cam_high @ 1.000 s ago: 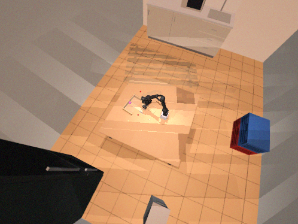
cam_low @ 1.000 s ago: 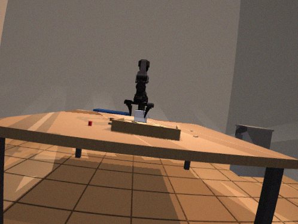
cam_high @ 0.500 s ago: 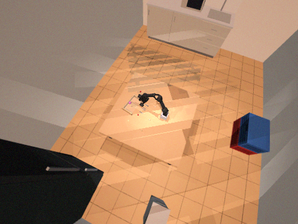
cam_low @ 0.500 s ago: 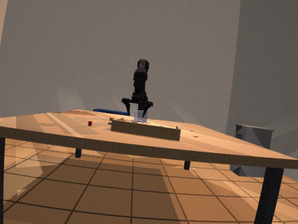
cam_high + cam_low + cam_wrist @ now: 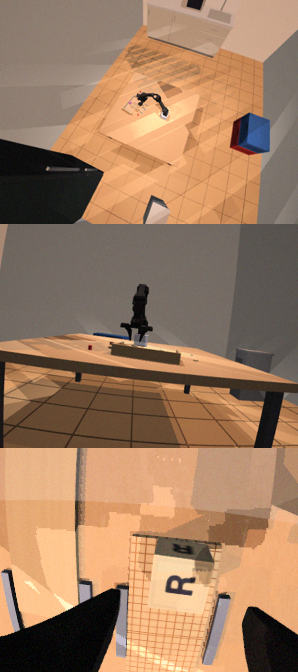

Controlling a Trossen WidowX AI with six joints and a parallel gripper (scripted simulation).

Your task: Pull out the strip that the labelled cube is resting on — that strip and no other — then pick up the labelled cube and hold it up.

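My gripper tip is 110 mm past the checkered strip, 10 mm to the right of it and 60 mm above it.
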